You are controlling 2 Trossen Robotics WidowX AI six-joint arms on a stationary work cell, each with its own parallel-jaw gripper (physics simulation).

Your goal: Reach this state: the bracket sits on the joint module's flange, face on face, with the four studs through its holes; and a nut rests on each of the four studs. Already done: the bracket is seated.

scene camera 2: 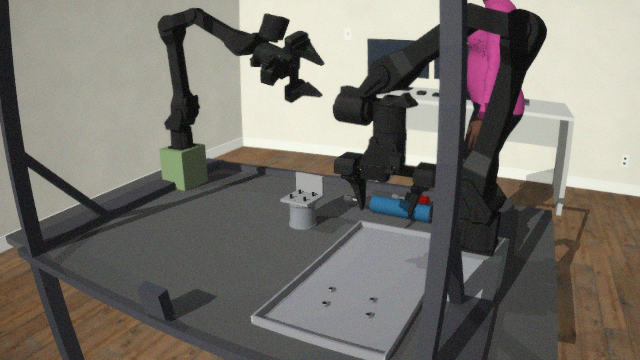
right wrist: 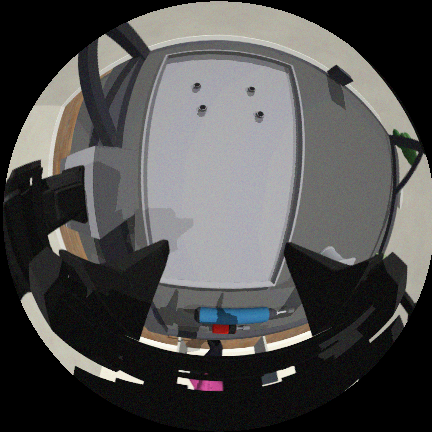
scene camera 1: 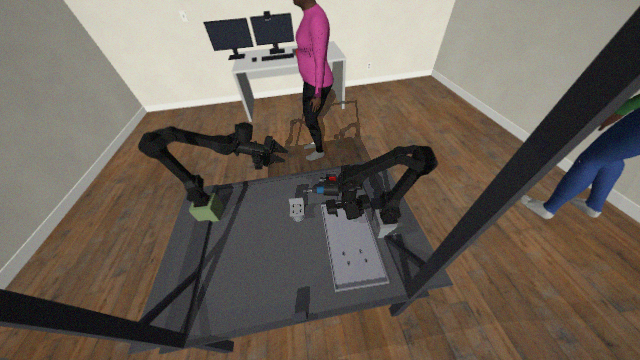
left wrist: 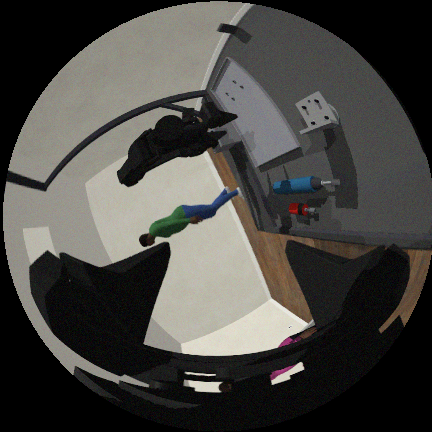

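Pixels of known places: left gripper, fingertip midpoint: [scene camera 2: 322, 80] [scene camera 1: 286, 156] [left wrist: 229, 248]; right gripper, fingertip midpoint: [scene camera 2: 385, 213] [right wrist: 228, 248] [left wrist: 230, 124]; left arm's base at its link origin: [scene camera 2: 182, 146] [scene camera 1: 202, 201]; right arm's base at its link origin: [scene camera 2: 477, 245] [right wrist: 72, 193] [scene camera 1: 388, 217].
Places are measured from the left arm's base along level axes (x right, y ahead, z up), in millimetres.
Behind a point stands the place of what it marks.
The bracket [scene camera 1: 296, 202] {z -31, x 48, y 466 mm} [scene camera 2: 309, 184] {z -27, x 49, y 467 mm} [left wrist: 312, 111] {z -48, x 81, y 471 mm} sits face on face on the joint module [scene camera 1: 298, 218] {z -89, x 106, y 466 mm} [scene camera 2: 302, 218] {z -88, x 103, y 480 mm} [left wrist: 336, 113] {z -109, x 72, y 436 mm}, upright on the table. Dark studs stick up through its plate, with no nuts visible on them. Several small nuts lie spread out on the tray, among them one nut [scene camera 1: 343, 253] {z -104, x 305, y 660 mm} [scene camera 2: 332, 289] {z -105, x 309, y 666 mm} [right wrist: 197, 86] and another nut [scene camera 1: 366, 260] {z -104, x 347, y 753 mm} [scene camera 2: 370, 314] {z -105, x 349, y 755 mm} [right wrist: 259, 115]. My right gripper [scene camera 1: 348, 208] {z -11, x 166, y 699 mm} [scene camera 2: 386, 212] {z -11, x 166, y 699 mm} [right wrist: 228, 248] {z -11, x 166, y 699 mm} is open and empty, pointing down above the tray's far end. My left gripper [scene camera 1: 285, 155] {z 199, x -36, y 455 mm} [scene camera 2: 322, 80] {z 199, x -36, y 455 mm} [left wrist: 229, 248] {z 199, x -36, y 455 mm} is open and empty, high beyond the table's far edge.
The tray [scene camera 1: 350, 232] {z -110, x 205, y 712 mm} [scene camera 2: 350, 260] {z -110, x 192, y 642 mm} [right wrist: 225, 160] {z -110, x 232, y 701 mm} has a low rim. A blue tool [scene camera 2: 395, 207] {z -85, x -48, y 640 mm} [left wrist: 295, 185] {z -73, x -63, y 624 mm} [right wrist: 235, 315] {z -84, x -49, y 650 mm} and a red tool [scene camera 2: 424, 199] {z -85, x -128, y 687 mm} [left wrist: 298, 209] {z -81, x -137, y 647 mm} [right wrist: 220, 328] {z -87, x -127, y 673 mm} lie behind it. Dark frame posts [scene camera 2: 446, 150] {z 210, x 508, y 888 mm} rise at the table edges. A dark block [scene camera 2: 155, 300] {z -70, x 538, y 477 mm} stands at the front edge.
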